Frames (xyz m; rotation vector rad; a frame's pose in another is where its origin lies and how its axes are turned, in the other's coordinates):
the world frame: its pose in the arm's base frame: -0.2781 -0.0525 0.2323 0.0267 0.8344 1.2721
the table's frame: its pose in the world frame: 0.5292 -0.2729 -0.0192 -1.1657 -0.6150 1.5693
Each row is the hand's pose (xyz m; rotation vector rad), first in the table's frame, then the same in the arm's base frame.
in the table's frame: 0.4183 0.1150 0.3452 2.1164 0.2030 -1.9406
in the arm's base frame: -0.4573 0.0834 0.1061 0.4560 1.5984 0.6007
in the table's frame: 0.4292 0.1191 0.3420 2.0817 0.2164 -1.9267
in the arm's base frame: -0.4690 0.0835 0.1030 0.4451 1.5749 0.6330
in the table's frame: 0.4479 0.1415 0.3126 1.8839 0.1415 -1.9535
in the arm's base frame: -0.4933 0.0840 0.0694 0.5085 1.4143 0.7200
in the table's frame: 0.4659 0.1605 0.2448 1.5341 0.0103 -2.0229
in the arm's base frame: -0.5176 0.1079 0.0052 0.6188 1.1151 0.8064
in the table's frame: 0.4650 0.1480 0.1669 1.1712 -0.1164 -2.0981
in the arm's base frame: -0.5169 0.1601 -0.0539 0.7200 0.7985 0.8307
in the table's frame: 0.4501 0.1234 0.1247 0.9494 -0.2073 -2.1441
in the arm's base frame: -0.4985 0.2007 -0.0789 0.7889 0.6052 0.8144
